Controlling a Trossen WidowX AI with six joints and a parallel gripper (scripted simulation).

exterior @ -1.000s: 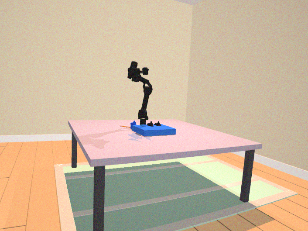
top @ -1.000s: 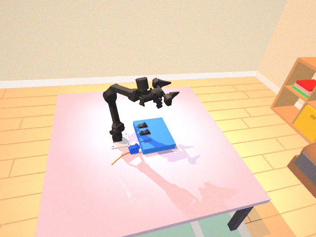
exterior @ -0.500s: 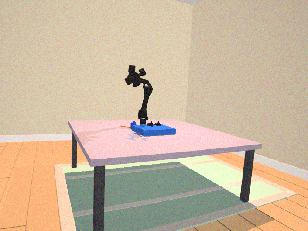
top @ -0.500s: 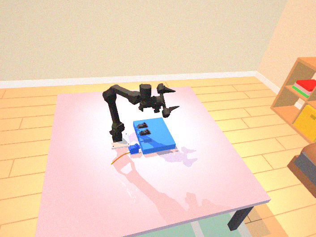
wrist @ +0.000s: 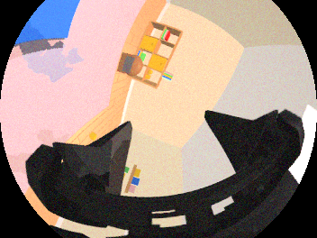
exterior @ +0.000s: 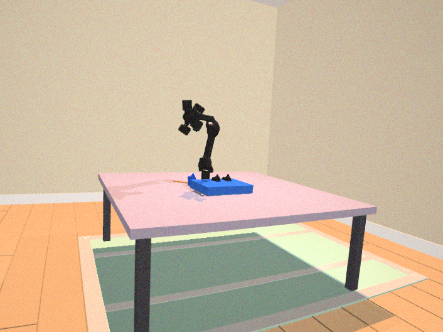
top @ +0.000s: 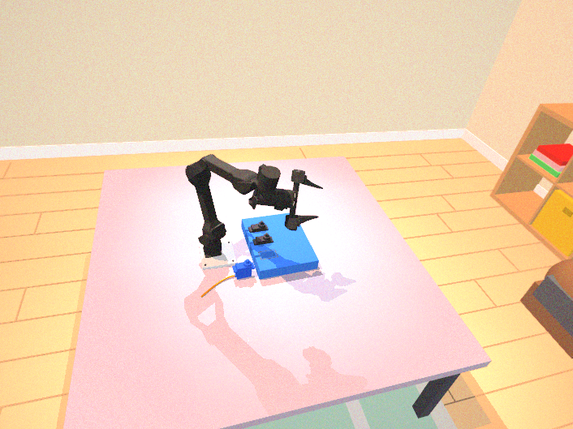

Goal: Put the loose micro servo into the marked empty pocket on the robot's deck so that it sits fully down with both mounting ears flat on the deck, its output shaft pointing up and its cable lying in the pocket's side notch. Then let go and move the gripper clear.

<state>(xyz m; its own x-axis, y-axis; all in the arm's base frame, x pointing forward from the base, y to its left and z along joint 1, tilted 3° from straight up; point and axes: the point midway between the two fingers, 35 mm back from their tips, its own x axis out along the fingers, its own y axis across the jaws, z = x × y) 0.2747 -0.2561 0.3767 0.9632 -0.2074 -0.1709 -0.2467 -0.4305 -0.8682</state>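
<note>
Now: gripper tip 380 mm above the robot deck, 210 mm to the right of it and 10 mm short of it.
</note>
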